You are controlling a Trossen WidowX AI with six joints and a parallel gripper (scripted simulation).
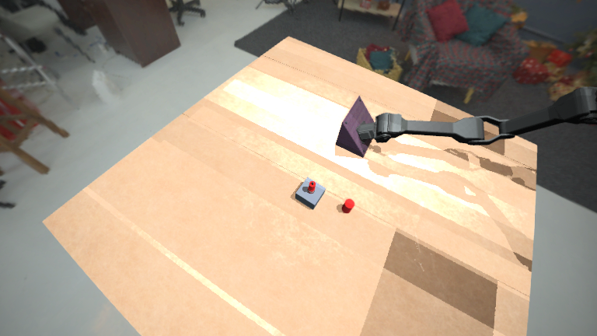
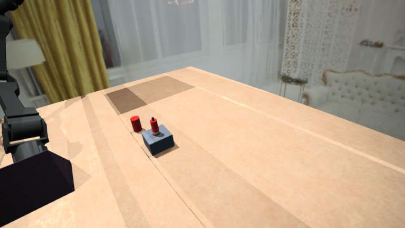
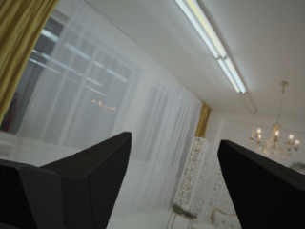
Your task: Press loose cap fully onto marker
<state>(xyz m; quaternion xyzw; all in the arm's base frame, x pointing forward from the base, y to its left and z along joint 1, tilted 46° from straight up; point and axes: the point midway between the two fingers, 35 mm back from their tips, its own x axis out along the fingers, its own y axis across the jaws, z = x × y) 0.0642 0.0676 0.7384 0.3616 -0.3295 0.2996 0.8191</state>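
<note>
Now: the red cap 260 mm ahead of my gripper tip, 490 mm to the right of it and 520 mm below it. Also, from my gripper tip: red marker 290 mm ahead, 610 mm to the right, 480 mm below.
</note>
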